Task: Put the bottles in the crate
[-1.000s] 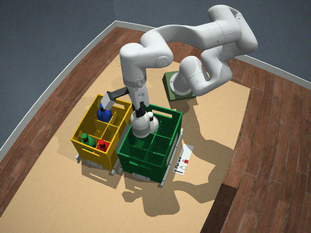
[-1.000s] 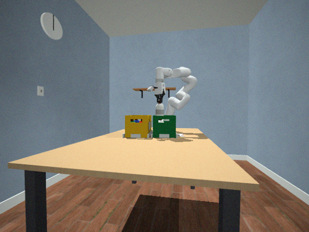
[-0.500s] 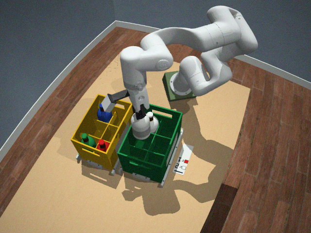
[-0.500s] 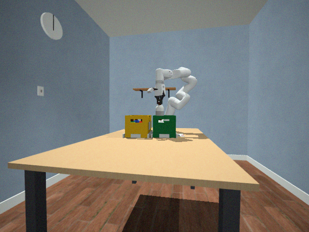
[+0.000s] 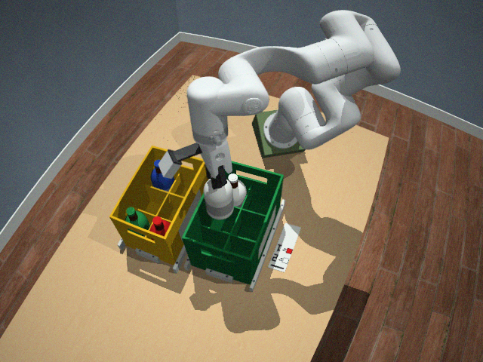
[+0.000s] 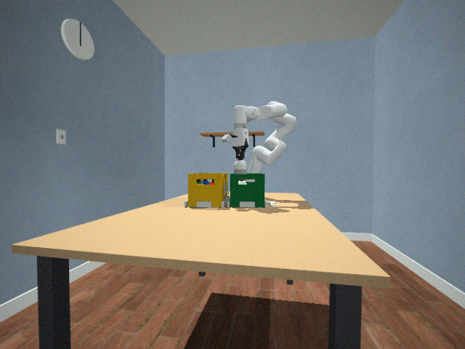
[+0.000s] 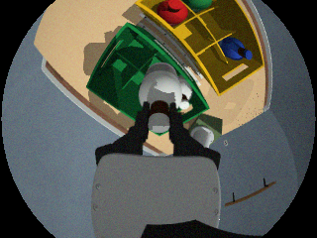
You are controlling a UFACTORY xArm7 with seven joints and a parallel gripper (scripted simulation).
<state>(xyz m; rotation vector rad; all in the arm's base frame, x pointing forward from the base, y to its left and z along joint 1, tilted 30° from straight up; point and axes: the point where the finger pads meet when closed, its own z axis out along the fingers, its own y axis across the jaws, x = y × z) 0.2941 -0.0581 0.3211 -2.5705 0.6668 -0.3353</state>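
Now: hand 20 cm above the green crate, 4 cm to the right of it and 2 cm past it. Round my hand: red-labelled bottle: 20 cm below, 15 cm ahead, 9 cm to the right; then blue bottle: 24 cm to the right, 20 cm below, 1 cm ahead; then yellow crate: 20 cm below, 16 cm to the right, 8 cm ahead.
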